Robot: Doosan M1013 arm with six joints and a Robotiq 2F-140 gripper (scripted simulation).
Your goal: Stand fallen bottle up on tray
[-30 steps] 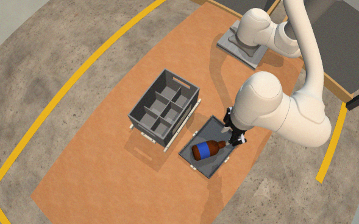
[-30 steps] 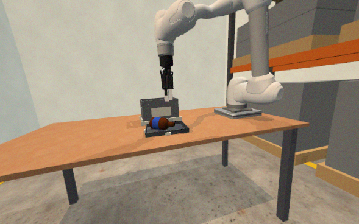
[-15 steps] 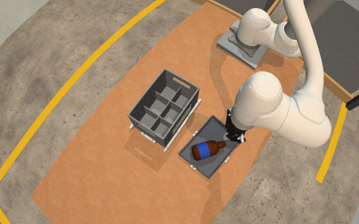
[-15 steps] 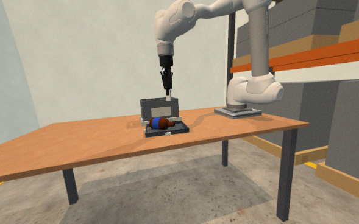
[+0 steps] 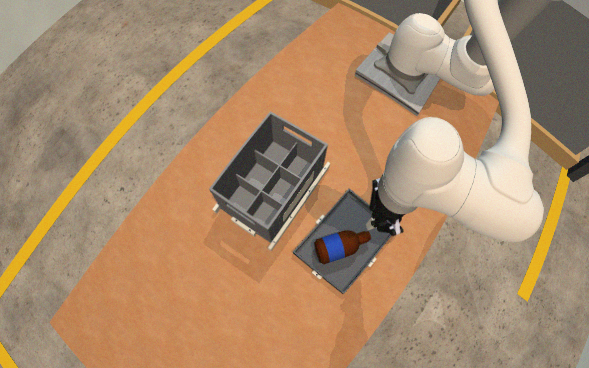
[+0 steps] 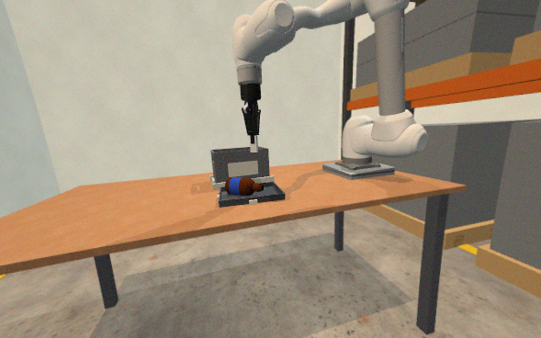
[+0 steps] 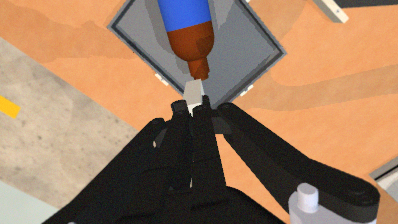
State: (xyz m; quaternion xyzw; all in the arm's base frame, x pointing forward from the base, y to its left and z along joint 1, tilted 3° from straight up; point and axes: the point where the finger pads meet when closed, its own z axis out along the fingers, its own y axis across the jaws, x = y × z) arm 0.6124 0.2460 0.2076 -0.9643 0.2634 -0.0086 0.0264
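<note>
My hand is 180 mm above the bottle, 40 mm short of it and 20 mm to the left of it. From my hand the other things lie so: grey crate 290 mm to the right, 130 mm below, 50 mm ahead; grey tray 210 mm below, 30 mm to the right, 30 mm ahead.
</note>
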